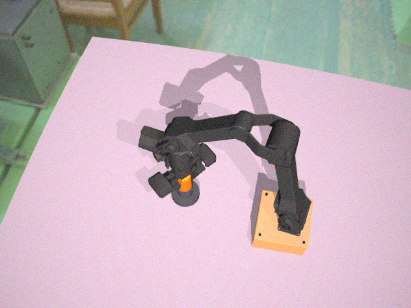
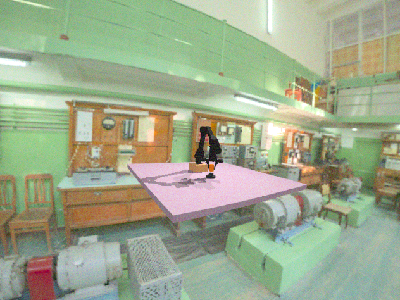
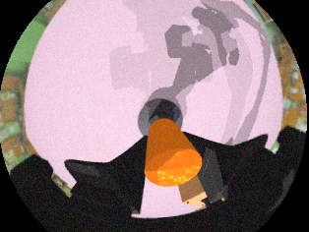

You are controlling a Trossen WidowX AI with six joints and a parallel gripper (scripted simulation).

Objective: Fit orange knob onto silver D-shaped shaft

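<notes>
Right now my gripper tip is 30 mm below the orange knob. Round my gripper tip: dark round pedestal (40 mm below).
</notes>
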